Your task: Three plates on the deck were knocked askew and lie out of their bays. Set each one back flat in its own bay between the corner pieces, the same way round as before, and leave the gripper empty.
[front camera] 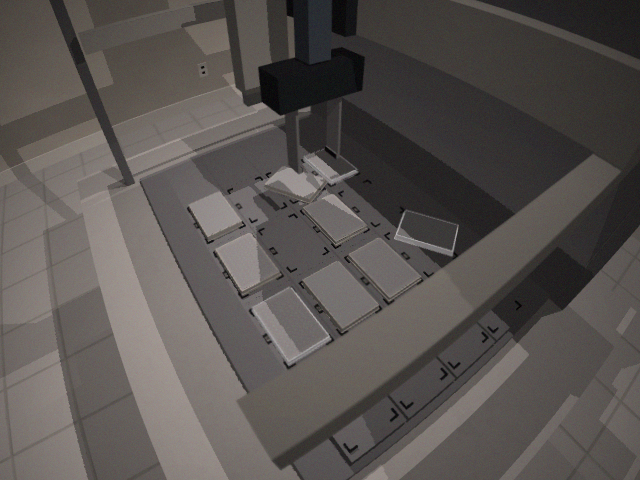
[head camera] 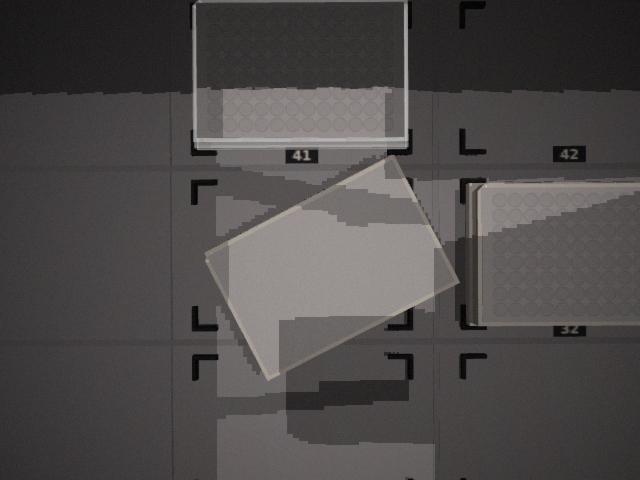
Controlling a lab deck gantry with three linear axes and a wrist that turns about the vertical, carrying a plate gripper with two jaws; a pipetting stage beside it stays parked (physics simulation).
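Seen in the pictures: gripper, fingertip midpoint: (front camera: 314,161); robot's base, link origin: (front camera: 188,208).
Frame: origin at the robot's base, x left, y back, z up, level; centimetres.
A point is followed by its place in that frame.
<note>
One plate (front camera: 292,186) {x 23.4, y -9.3, z 1.6 cm} (head camera: 330,263) {x 25.3, y -8.1, z 1.6 cm} lies askew across bay 31, turned well out of line with its corner pieces; one corner reaches toward bay 21. Another askew plate (front camera: 428,230) {x 39.6, y -37.8, z 1.7 cm} lies turned at the right of the deck in the front view, over corner pieces; the head view does not show it. A clear-edged plate (front camera: 331,166) {x 35.7, y -8.0, z 1.4 cm} (head camera: 299,111) {x 34.0, y -6.3, z 1.4 cm} sits square in bay 41, next to the first askew plate. My gripper (front camera: 312,161) {x 22.2, y -20.5, z 16.0 cm} is open and empty, its jaws wide apart above the area of bays 31 and 41. The jaws do not show in the head view.
A plate (front camera: 334,219) {x 25.1, y -23.7, z 1.4 cm} (head camera: 563,253) {x 25.8, y -21.5, z 1.4 cm} sits in bay 32. Other plates (front camera: 215,214) {x 4.4, y -7.3, z 1.4 cm} (front camera: 248,262) {x 4.4, y -23.7, z 1.4 cm} (front camera: 290,324) {x 4.1, y -39.7, z 1.5 cm} (front camera: 339,295) {x 14.5, y -39.7, z 1.5 cm} (front camera: 383,267) {x 25.2, y -39.5, z 1.5 cm} sit square in rows. A thick beam (front camera: 444,310) {x 2.2, y -62.6, z 40.0 cm} crosses the front of the deck. Shadows fall over the deck.
</note>
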